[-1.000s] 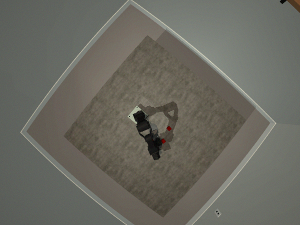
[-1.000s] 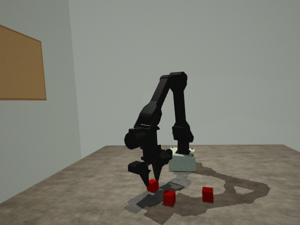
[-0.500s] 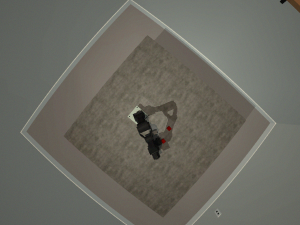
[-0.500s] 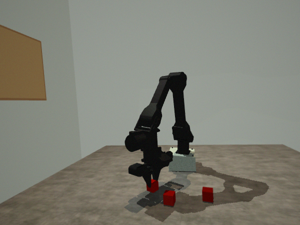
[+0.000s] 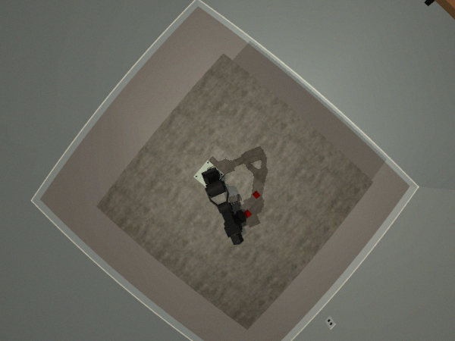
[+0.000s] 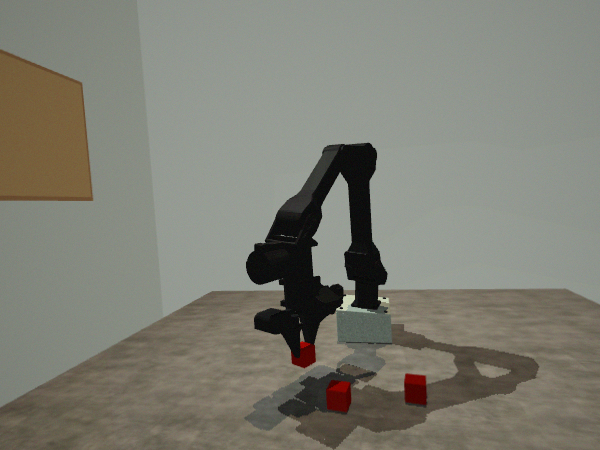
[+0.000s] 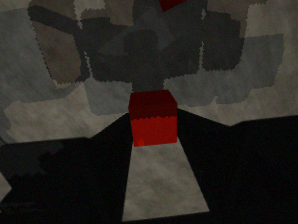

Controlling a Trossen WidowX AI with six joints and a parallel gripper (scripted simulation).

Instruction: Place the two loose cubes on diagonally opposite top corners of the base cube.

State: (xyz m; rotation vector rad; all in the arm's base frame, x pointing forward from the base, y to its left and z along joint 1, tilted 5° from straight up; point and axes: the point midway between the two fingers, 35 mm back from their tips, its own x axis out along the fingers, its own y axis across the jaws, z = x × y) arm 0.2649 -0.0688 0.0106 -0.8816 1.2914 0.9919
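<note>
My gripper tip is 80 mm to the right of the red cube, 60 mm short of it and 40 mm above it.
</note>
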